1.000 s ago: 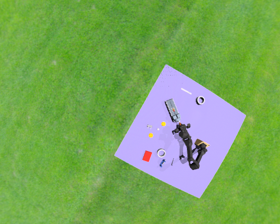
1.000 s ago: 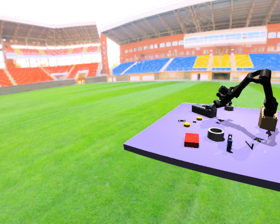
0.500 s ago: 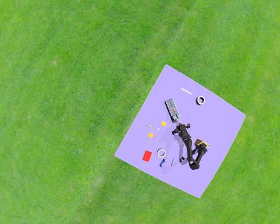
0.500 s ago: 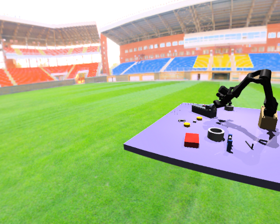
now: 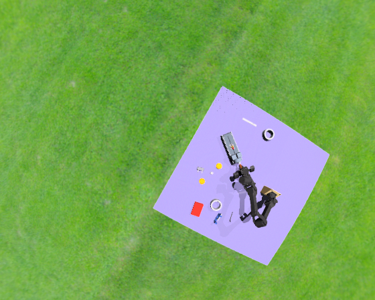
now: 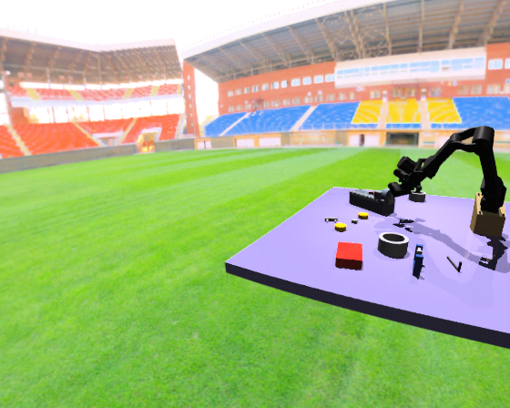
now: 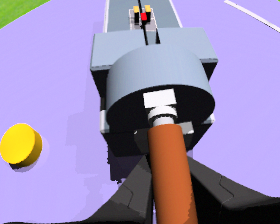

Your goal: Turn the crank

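The red pointer lies 13 cm ahead of my gripper tip, 8 cm to the right of it and 1 cm below it. Also, from my gripper tip: brown crank handle: 2 cm above, 1 cm to the left, 1 cm behind; then white bar: 39 cm to the right, 12 cm ahead, 9 cm below; then small grey bracket: 24 cm ahead, 23 cm to the left, 9 cm below.
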